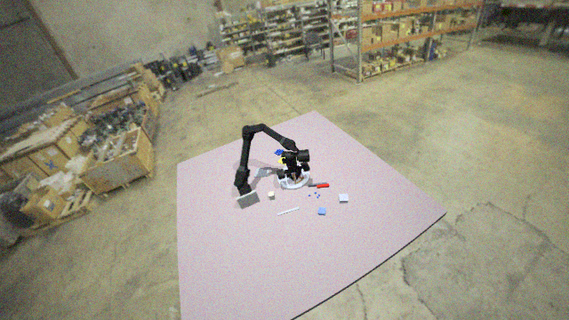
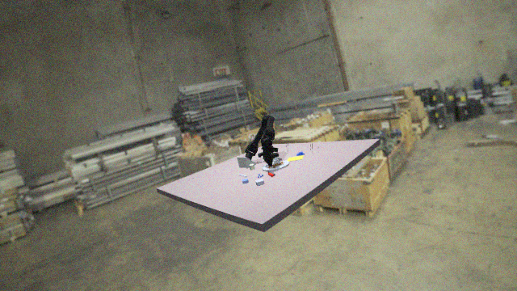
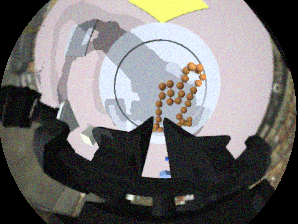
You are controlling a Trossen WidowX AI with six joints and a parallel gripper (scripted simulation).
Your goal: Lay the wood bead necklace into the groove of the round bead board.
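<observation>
The cream cube is 16 cm behind my gripper tip and 5 cm to the right of it. Round my gripper tip: white stick (11 cm behind, 18 cm to the right, 1 cm below); red-handled tool (12 cm ahead, 10 cm to the right, 1 cm below); yellow sheet (3 cm ahead, 22 cm to the left, 1 cm below).
</observation>
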